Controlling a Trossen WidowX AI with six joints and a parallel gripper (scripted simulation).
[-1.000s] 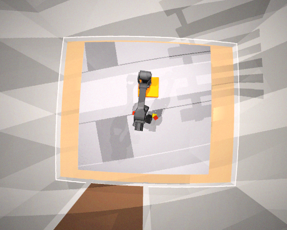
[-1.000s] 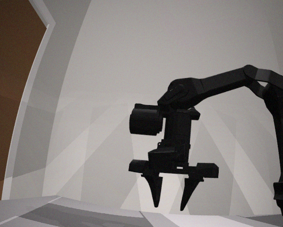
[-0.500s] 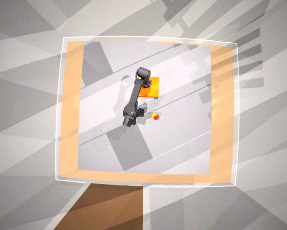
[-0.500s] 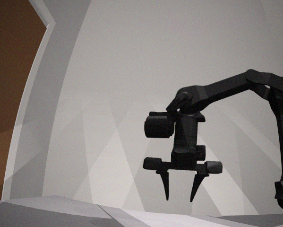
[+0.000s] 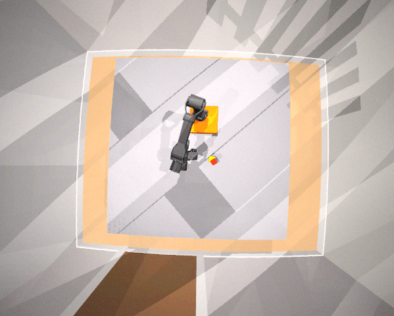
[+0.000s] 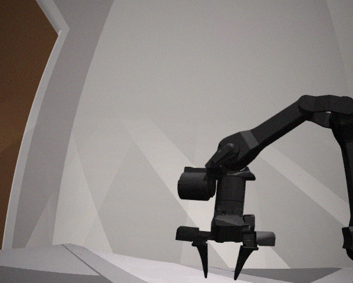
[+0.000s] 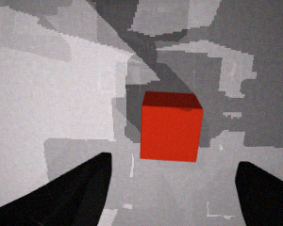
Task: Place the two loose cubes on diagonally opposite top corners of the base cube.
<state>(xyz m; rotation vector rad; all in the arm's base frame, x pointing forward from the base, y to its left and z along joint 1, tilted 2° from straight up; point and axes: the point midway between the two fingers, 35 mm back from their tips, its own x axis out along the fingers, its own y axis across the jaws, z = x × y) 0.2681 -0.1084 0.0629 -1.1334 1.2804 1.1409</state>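
Right now the yellow base cube is 30 mm ahead of my gripper tip, 180 mm to the left of it and 50 mm below it.
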